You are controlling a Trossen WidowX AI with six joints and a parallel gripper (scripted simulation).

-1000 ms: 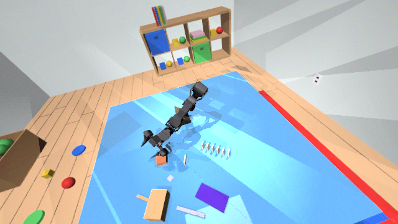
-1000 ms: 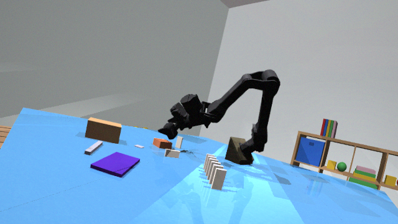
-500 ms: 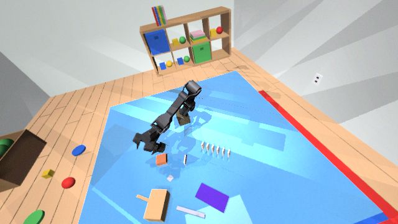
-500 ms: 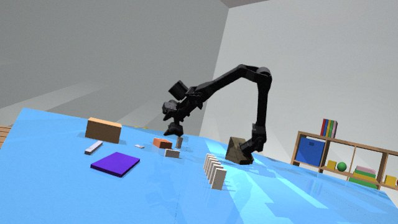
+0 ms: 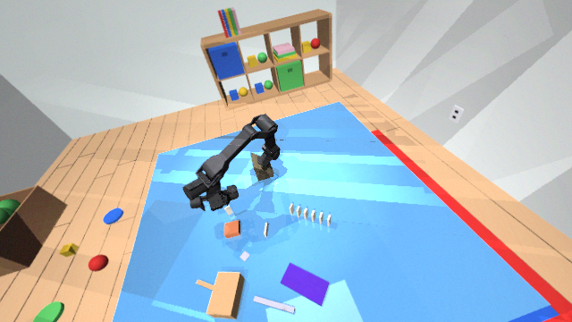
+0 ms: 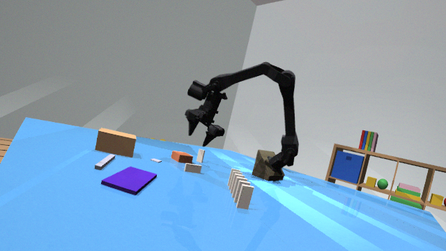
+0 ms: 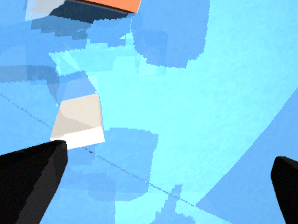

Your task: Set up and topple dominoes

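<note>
Now: gripper tip 8 cm short of the orange block, 6 cm above it and 5 cm to the right of it. Also, from my gripper tip: tan box: 33 cm ahead, 5 cm to the left, 5 cm below; then grey bar: 38 cm ahead, 20 cm to the left, 7 cm below; then small grey tile: 20 cm ahead, 10 cm to the left, 8 cm below.
</note>
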